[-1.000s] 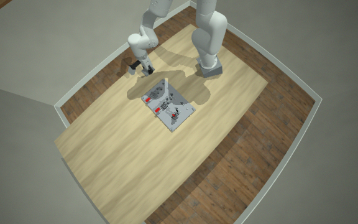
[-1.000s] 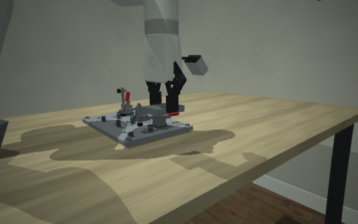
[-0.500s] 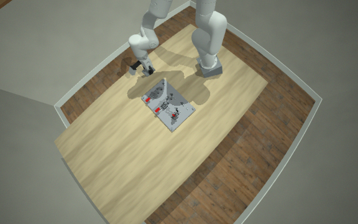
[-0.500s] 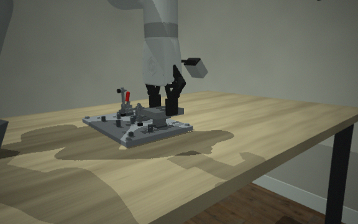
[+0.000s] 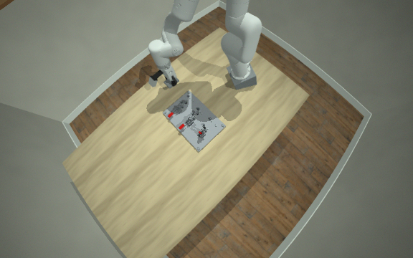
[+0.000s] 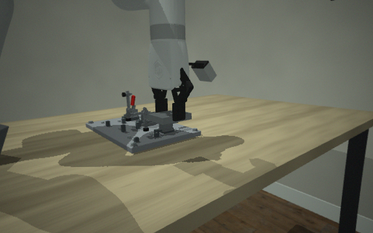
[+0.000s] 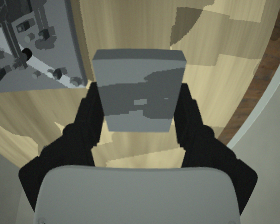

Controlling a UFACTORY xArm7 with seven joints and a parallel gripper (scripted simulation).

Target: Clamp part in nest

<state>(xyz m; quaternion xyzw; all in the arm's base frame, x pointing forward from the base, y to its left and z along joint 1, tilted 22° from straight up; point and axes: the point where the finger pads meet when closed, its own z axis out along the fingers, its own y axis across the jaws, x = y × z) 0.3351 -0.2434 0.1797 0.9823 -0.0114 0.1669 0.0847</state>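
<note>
The grey fixture plate is 70 mm ahead of my hand, 250 mm to the left of it and 100 mm below it. Also, from my hand: part 10 mm below.
</note>
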